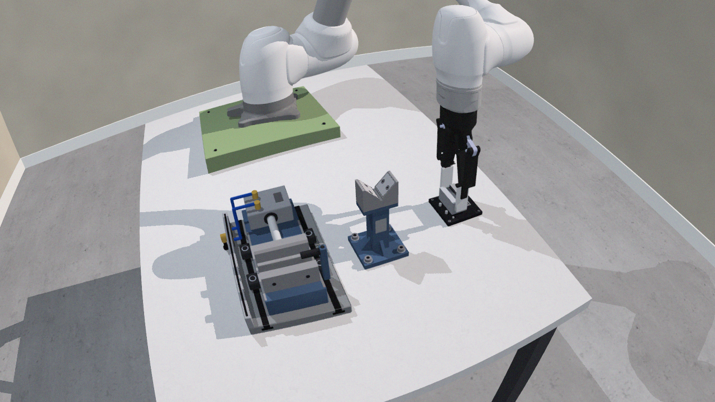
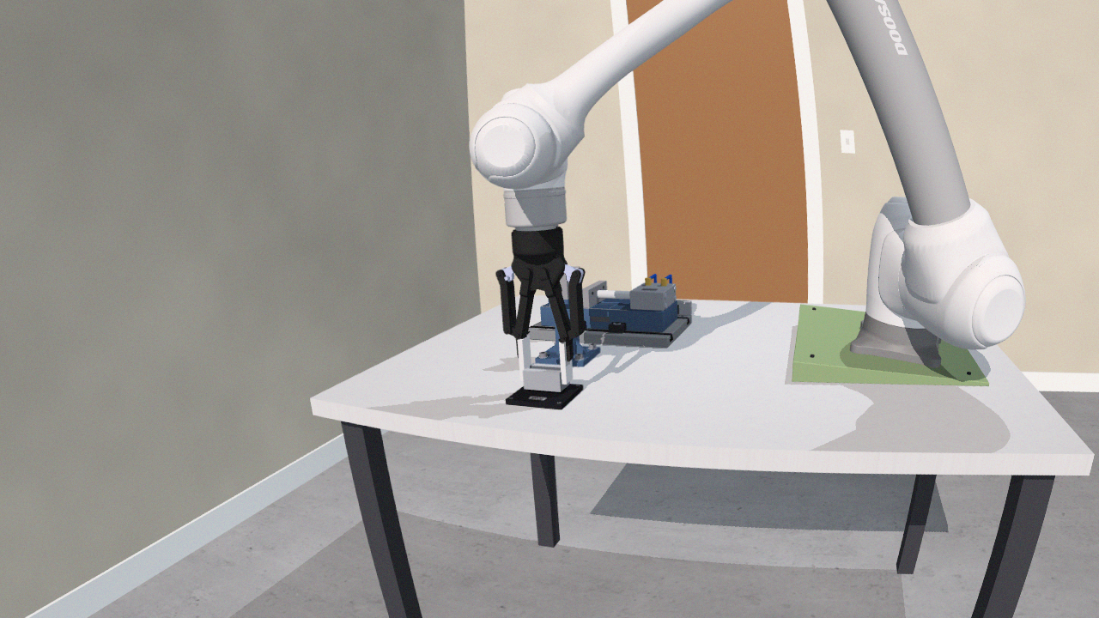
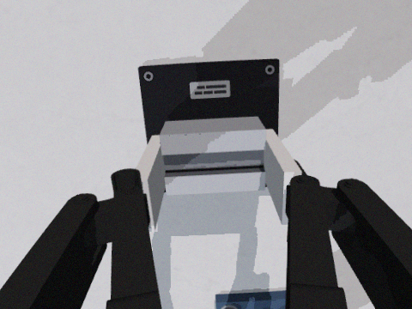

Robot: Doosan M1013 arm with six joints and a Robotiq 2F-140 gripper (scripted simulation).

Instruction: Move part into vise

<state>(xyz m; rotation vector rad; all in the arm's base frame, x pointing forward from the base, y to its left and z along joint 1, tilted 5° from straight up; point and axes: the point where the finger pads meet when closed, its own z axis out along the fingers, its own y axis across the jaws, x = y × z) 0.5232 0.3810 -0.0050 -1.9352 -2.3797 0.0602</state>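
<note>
Now: hand 5 cm above the black infeed plate and 1 cm to the right of it. The rest, counted from my hand: part: 2 cm below; then blue work stop post: 29 cm to the right, 16 cm ahead; then blue v-block stand: 18 cm to the right, 8 cm ahead.
</note>
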